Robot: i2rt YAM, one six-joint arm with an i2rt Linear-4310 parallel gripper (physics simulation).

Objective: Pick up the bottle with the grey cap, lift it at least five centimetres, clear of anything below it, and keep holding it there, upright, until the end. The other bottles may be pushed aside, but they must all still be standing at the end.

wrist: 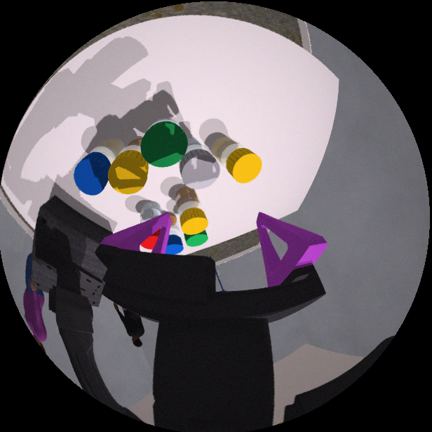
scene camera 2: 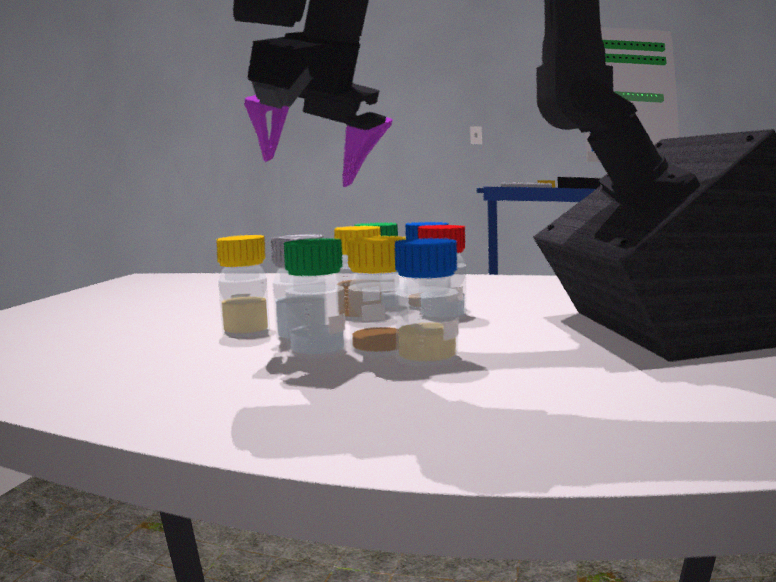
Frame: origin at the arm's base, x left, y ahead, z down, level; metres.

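Where they show: gripper, fingertip midpoint: (scene camera 2: 306, 172); arm's base, origin of the base link: (scene camera 2: 645, 186).
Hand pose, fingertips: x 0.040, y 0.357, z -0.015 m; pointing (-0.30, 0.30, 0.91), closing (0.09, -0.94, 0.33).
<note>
Things, the pixels of their top centre, and the offset from my fingertips. "*": a spot on its surface instead. Level surfaces: height alone.
- grey-capped bottle, surface spot: (scene camera 2: 295, 243) * dx +0.082, dy -0.018, dz +0.067 m
- front green-capped bottle, middle of its top: (scene camera 2: 312, 241) dx +0.063, dy -0.029, dz +0.067 m
- yellow-capped bottle, middle of its top: (scene camera 2: 240, 237) dx -0.001, dy +0.081, dz +0.067 m
- front blue-capped, middle of its top: (scene camera 2: 425, 241) dx +0.071, dy -0.136, dz +0.067 m
- front yellow-capped, middle of its top: (scene camera 2: 376, 238) dx +0.045, dy -0.085, dz +0.067 m
- back yellow-capped, surface spot: (scene camera 2: 356, 238) * dx +0.046, dy -0.066, dz +0.067 m
- red-capped, surface spot: (scene camera 2: 442, 236) * dx -0.081, dy -0.128, dz +0.076 m
- back blue-capped, surface spot: (scene camera 2: 426, 229) * dx -0.084, dy -0.110, dz +0.068 m
- back green-capped, surface spot: (scene camera 2: 378, 227) * dx -0.101, dy -0.050, dz +0.067 m
- white table, its level: dz +0.172 m
The grey-capped bottle (scene camera 2: 295, 243) (wrist: 200, 168) stands upright on the table. In the scene view it is mostly hidden behind the front green-capped bottle (scene camera 2: 313, 256) (wrist: 164, 144); in the wrist view it stands right beside that bottle. A yellow-capped bottle (scene camera 2: 241, 251) (wrist: 244, 165) stands on its other side, a small gap away. My gripper (scene camera 2: 306, 173) (wrist: 213, 216) is open and empty, its purple fingers wide apart. It hangs well above the caps, tilted, touching no bottle.
Other standing bottles: front blue-capped (scene camera 2: 426, 258) (wrist: 92, 173), front yellow-capped (scene camera 2: 376, 254) (wrist: 128, 172), back yellow-capped (scene camera 2: 356, 238) (wrist: 194, 221), red-capped (scene camera 2: 442, 236) (wrist: 149, 243), back blue-capped (scene camera 2: 426, 229) (wrist: 174, 244) and back green-capped (scene camera 2: 378, 227) (wrist: 196, 237). The dark arm base (scene camera 2: 676, 263) stands at the right on the white table (scene camera 2: 125, 375).
</note>
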